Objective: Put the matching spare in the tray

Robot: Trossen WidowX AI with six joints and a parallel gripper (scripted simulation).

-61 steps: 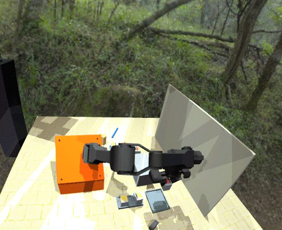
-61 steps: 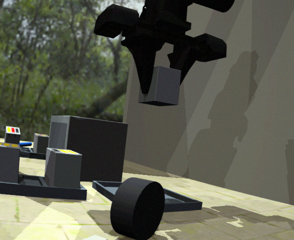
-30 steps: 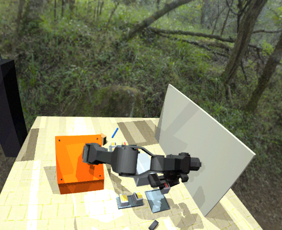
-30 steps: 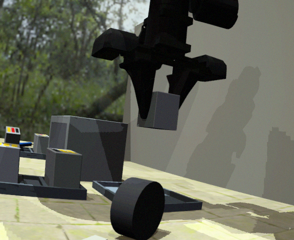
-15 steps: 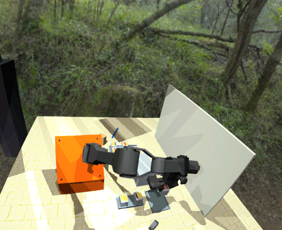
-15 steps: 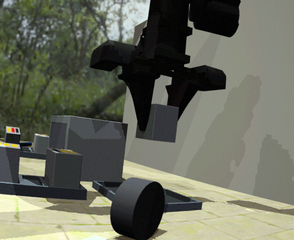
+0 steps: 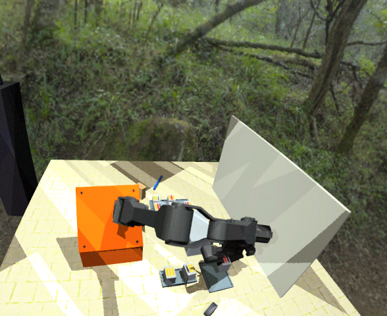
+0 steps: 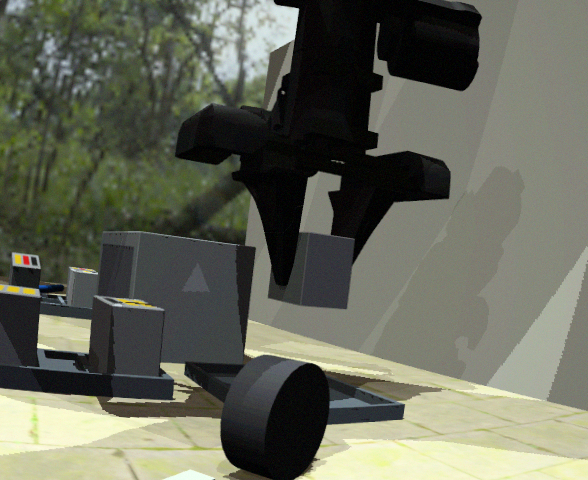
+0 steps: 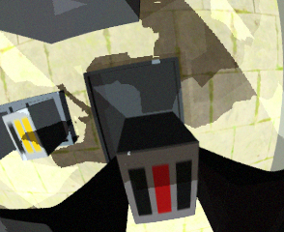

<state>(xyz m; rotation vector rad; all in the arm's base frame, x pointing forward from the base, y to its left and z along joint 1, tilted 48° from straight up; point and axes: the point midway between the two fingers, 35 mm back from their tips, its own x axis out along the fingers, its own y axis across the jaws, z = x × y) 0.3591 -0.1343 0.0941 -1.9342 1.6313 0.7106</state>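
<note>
The flat tray lies 10 mm behind my gripper tip and 70 mm below it. From my gripper tip the other things lie so: grey mounted unit (60 mm behind, 190 mm to the left, 20 mm below); rack (150 mm behind, 70 mm below); black puck (70 mm behind, 140 mm to the right, 50 mm below).
</note>
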